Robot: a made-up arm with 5 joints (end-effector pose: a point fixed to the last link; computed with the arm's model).
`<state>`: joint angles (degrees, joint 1 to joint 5).
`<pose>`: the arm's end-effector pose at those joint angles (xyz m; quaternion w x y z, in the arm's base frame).
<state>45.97 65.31 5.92 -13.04 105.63</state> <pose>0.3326 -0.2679 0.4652 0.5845 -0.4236 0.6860 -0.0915</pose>
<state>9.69 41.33 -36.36 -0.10 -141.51</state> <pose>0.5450 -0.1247 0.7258 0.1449 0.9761 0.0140 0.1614</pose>
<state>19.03 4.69 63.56 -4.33 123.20</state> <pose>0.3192 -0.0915 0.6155 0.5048 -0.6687 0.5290 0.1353</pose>
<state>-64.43 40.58 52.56 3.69 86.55</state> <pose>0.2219 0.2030 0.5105 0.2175 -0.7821 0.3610 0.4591</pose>
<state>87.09 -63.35 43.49 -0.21 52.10</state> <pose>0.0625 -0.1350 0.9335 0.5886 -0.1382 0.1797 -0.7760</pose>
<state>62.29 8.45 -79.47 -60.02 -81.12</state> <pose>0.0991 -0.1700 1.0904 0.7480 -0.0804 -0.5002 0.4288</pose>
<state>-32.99 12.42 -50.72 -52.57 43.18</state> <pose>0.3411 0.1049 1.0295 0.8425 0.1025 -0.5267 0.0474</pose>
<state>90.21 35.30 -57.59 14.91 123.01</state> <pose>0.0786 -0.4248 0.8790 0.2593 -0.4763 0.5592 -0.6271</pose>
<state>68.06 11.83 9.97 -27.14 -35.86</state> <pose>0.1685 -0.3921 0.7882 0.7557 0.4947 -0.1099 -0.4148</pose>
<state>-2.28 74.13 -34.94 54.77 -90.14</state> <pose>0.4735 -0.0584 0.5044 0.2496 0.6544 0.5262 -0.4822</pose>
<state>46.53 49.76 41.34 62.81 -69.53</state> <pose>0.1691 -0.1912 0.5356 0.2971 -0.5301 -0.5368 0.5852</pose>
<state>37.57 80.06 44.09 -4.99 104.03</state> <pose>0.1845 -0.0886 0.4115 0.3912 -0.2352 0.8213 0.3422</pose>
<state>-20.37 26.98 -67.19 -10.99 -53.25</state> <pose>0.4634 0.0500 0.9851 0.7121 0.5163 -0.0478 0.4733</pose>
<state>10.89 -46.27 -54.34 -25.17 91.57</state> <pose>-0.0466 0.0070 1.0617 0.4433 -0.1543 -0.6328 -0.6158</pose>
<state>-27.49 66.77 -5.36 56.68 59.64</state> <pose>0.4238 0.1300 0.4669 0.2519 -0.4731 0.8010 0.2665</pose>
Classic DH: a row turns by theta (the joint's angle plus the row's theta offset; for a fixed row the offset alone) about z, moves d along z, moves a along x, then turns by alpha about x. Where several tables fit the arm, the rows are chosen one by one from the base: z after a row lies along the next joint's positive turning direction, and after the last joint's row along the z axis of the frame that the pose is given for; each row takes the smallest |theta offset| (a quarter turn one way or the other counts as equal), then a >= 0, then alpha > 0; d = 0 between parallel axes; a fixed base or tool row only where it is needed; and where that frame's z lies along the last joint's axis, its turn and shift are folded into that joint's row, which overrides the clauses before.
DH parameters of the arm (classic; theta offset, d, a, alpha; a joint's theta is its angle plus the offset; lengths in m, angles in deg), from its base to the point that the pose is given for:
base (fixed): 2.11 0 0.098 180
joint 1: 2.11 -0.6675 0.0499 90
joint 2: -71.64 0 0.1883 0
joint 3: 63.12 0 0.1978 0
joint 4: -81.48 -0.0507 -0.0113 90
joint 5: 65.71 -0.0407 -0.0076 115.92
tool (fixed): -97.48 0.0358 0 0

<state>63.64 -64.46 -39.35 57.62 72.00</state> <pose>0.0100 0.1090 1.0328 0.5940 -0.3642 0.0119 -0.7172</pose>
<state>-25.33 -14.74 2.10 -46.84 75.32</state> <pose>0.3478 0.0882 0.9829 0.8989 -0.2301 -0.3393 -0.1545</pose>
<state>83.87 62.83 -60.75 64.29 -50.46</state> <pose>0.0623 -0.4486 0.6628 0.2346 0.8020 0.0982 -0.5405</pose>
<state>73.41 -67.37 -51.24 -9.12 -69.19</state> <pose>-0.0466 0.2002 1.0060 0.7889 -0.1501 -0.5366 0.2593</pose>
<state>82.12 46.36 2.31 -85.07 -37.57</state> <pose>0.0734 -0.4222 0.6515 0.7935 0.3023 -0.3290 -0.4132</pose>
